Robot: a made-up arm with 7 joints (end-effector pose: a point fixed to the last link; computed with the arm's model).
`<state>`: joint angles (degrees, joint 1 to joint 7).
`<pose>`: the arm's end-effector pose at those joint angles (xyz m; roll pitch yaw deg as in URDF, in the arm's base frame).
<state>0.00 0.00 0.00 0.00 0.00 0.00 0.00</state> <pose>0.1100 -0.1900 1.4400 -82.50 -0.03 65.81</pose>
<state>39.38 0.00 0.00 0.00 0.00 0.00 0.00</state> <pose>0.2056 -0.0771 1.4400 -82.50 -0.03 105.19</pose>
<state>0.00 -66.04 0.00 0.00 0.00 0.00 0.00</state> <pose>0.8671 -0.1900 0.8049 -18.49 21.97 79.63</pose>
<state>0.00 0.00 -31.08 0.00 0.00 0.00 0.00</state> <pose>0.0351 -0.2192 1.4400 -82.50 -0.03 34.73</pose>
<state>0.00 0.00 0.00 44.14 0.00 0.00 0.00</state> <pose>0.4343 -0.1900 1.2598 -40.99 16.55 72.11</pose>
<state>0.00 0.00 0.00 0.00 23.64 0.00 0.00</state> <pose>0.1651 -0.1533 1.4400 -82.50 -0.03 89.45</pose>
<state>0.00 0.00 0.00 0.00 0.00 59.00 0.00</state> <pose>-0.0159 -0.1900 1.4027 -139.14 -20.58 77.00</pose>
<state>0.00 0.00 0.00 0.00 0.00 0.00 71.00</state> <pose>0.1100 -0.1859 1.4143 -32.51 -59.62 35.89</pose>
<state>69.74 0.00 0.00 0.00 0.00 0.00 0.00</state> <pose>0.2163 0.0374 1.4400 -82.50 -0.03 135.55</pose>
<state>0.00 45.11 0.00 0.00 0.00 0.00 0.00</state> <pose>-0.5599 -0.1900 1.2531 -124.99 -16.90 72.44</pose>
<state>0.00 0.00 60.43 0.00 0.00 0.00 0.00</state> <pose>0.1688 -0.0509 1.4400 -82.50 -0.03 126.24</pose>
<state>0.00 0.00 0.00 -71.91 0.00 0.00 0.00</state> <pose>-0.3971 -0.1900 1.1592 -152.81 -22.93 82.09</pose>
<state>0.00 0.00 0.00 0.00 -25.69 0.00 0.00</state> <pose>0.0391 -0.2012 1.4400 -82.50 -0.03 40.12</pose>
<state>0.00 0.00 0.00 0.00 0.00 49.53 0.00</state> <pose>0.0006 -0.1900 1.4172 -129.43 -18.18 73.77</pose>
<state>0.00 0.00 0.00 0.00 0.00 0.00 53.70</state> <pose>0.1100 -0.1899 1.4198 -53.34 -47.35 52.79</pose>
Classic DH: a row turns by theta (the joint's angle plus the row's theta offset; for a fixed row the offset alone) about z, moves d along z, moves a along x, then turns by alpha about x. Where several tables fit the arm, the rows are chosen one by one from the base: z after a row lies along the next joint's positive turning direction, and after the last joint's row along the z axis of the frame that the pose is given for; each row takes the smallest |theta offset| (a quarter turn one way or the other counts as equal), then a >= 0, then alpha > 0; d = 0 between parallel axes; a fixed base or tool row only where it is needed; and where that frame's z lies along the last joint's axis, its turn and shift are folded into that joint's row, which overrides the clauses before.
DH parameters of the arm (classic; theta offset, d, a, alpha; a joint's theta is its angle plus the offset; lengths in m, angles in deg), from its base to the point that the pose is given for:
joint 1: 0 0.54 0 90
joint 2: 0 0.07 0.02 -90
joint 3: 0 0.41 0.03 -90
joint 4: 0 0.03 0 90
joint 5: 0 0.36 0.03 90
joint 6: 90 0.13 0.12 90
joint 7: 17.81 -0.0039 0.0156 154.75
tool (fixed): 106.17 -0.0375 0 0

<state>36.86 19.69 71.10 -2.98 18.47 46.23 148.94</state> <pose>-0.1019 -0.1730 1.3891 146.48 -58.56 26.61</pose>
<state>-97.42 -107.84 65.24 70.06 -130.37 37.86 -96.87</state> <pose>0.3283 -0.6288 0.2515 36.90 23.28 -164.97</pose>
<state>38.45 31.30 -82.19 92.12 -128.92 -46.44 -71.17</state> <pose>0.1461 -0.5736 1.0821 112.54 21.96 117.40</pose>
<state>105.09 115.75 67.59 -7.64 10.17 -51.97 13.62</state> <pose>0.1884 -0.8078 0.3196 -171.01 38.68 157.86</pose>
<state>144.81 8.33 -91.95 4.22 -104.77 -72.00 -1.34</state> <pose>0.1114 -0.1539 1.3166 -5.10 30.38 34.92</pose>
